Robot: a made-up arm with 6 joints. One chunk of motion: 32 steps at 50 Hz.
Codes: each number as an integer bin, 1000 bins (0 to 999) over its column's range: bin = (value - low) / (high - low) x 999, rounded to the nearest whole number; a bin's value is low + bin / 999 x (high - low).
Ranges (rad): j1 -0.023..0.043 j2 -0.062..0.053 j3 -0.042..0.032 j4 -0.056..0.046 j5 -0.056..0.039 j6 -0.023..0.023
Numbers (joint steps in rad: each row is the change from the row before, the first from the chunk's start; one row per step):
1: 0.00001 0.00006 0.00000 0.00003 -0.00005 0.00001
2: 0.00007 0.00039 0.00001 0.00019 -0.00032 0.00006
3: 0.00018 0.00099 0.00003 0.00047 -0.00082 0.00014
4: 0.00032 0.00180 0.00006 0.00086 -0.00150 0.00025
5: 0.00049 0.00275 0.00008 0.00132 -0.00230 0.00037
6: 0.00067 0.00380 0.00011 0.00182 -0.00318 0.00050
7: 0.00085 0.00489 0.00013 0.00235 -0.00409 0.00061
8: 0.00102 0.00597 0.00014 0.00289 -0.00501 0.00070
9: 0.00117 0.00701 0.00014 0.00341 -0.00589 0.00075
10: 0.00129 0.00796 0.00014 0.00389 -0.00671 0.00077
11: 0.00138 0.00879 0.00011 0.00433 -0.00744 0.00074
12: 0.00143 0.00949 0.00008 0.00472 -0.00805 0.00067
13: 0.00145 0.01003 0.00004 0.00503 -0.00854 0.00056
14: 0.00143 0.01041 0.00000 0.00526 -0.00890 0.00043
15: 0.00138 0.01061 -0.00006 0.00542 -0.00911 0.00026
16: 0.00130 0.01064 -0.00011 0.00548 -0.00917 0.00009
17: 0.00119 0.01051 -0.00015 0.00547 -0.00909 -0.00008
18: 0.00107 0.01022 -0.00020 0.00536 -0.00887 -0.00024
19: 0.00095 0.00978 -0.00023 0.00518 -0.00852 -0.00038
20: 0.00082 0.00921 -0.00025 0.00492 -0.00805 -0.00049
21: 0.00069 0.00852 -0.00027 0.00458 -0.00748 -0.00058
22: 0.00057 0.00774 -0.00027 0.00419 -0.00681 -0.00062
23: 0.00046 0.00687 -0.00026 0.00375 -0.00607 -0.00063
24: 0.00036 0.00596 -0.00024 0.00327 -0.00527 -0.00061
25: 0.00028 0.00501 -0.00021 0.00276 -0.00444 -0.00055
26: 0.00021 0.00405 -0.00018 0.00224 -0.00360 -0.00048
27: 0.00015 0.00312 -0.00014 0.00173 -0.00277 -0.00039
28: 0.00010 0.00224 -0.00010 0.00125 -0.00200 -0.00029
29: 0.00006 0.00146 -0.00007 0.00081 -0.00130 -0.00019
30: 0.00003 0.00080 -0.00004 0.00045 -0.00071 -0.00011
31: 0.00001 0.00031 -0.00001 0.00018 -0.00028 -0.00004
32: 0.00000 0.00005 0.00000 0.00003 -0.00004 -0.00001
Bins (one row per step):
1: 348 539 567 549 588 500
2: 349 542 567 550 586 501
3: 351 547 567 553 580 503
4: 353 554 568 557 573 505
5: 356 562 568 561 565 508
6: 358 572 568 566 555 510
7: 361 581 569 571 546 513
8: 364 590 569 577 536 515
9: 366 599 569 582 527 516
10: 368 608 569 587 518 516
11: 369 615 568 591 511 516
12: 370 621 568 595 504 514
13: 370 626 568 598 499 512
14: 370 629 567 600 495 509
15: 369 631 566 602 493 505
16: 368 631 566 602 492 501
17: 366 630 565 602 493 498
18: 364 627 564 601 496 494
19: 363 624 564 599 499 491
20: 361 619 564 597 504 489
21: 359 613 563 593 510 487
22: 357 606 563 590 517 486
23: 355 598 563 585 525 486
24: 354 590 564 580 533 486
25: 352 582 564 576 542 488
26: 351 574 565 570 551 489
27: 350 566 565 565 560 491
28: 350 558 566 561 568 493
29: 349 551 566 556 575 495
30: 349 546 566 553 581 497
31: 348 541 567 550 586 499
32: 348 539 567 549 588 499

